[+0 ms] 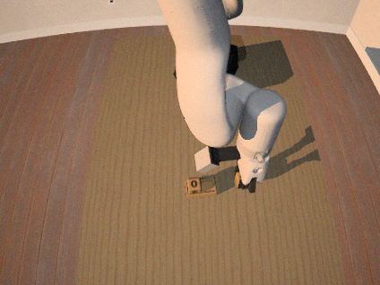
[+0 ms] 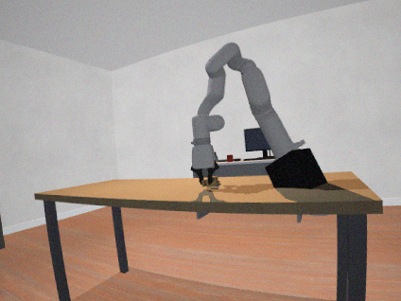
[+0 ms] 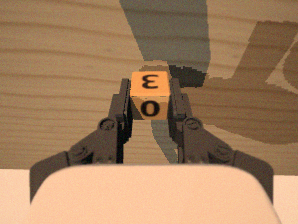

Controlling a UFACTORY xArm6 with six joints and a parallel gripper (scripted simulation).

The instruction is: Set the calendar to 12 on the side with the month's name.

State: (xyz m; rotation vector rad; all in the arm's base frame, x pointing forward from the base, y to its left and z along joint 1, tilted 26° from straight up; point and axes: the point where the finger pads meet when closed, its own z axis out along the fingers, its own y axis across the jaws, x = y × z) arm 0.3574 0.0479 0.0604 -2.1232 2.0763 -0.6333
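Now: hand 11 cm to the left of the tray and 3 cm above it. From my hand the other things lie so: number cube: 1 cm below.
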